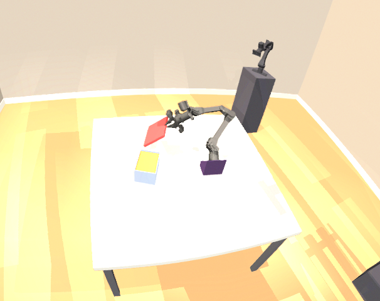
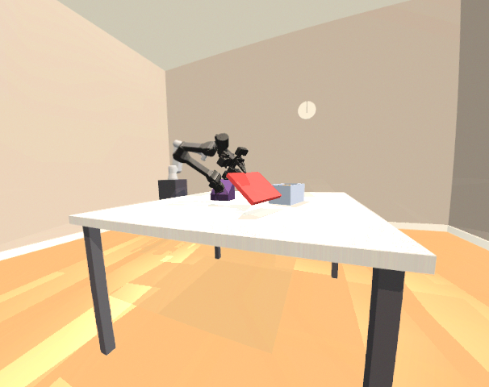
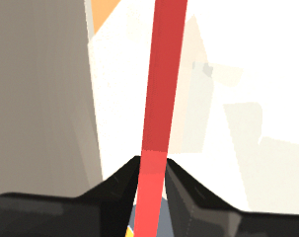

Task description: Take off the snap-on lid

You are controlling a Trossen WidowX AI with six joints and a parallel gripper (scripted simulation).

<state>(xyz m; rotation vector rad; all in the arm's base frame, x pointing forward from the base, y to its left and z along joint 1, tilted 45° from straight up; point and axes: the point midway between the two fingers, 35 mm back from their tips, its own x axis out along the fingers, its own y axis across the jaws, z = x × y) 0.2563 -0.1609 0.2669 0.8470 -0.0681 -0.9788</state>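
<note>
My gripper tip is now 6 cm short of the red lid, 5 cm above it and 2 cm to the left of it. Round my gripper tip: pale blue storage box: 26 cm to the left, 19 cm ahead, 11 cm below.
</note>
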